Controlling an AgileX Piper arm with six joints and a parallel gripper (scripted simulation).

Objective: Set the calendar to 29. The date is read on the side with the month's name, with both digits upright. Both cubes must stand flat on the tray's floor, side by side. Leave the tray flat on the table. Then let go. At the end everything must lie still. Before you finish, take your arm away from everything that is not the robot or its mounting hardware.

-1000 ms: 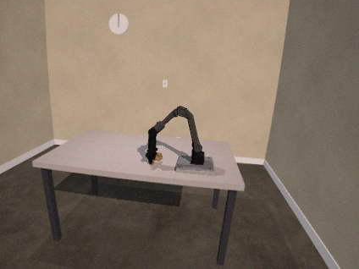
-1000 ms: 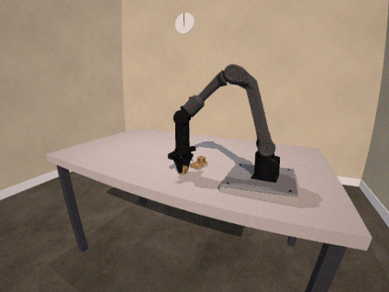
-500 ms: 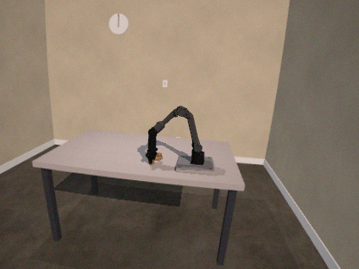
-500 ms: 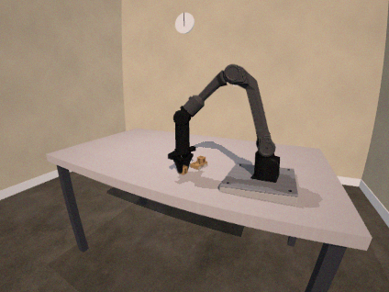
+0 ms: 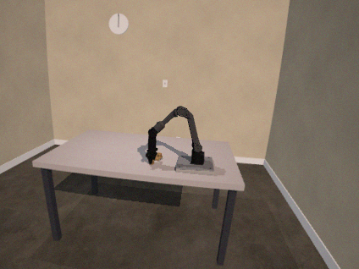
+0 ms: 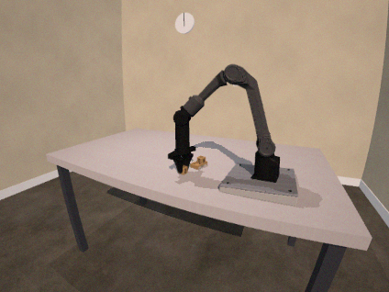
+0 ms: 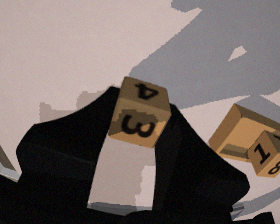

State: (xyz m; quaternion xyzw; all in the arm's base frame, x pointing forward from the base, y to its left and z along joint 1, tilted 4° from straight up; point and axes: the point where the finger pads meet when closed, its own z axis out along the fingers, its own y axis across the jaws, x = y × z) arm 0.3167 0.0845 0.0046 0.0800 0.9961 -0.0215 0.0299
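Now: hand right at the wooden digit cube. From my hand the other things lie so: wooden tray (110 mm to the right, 20 mm behind, 10 mm below).
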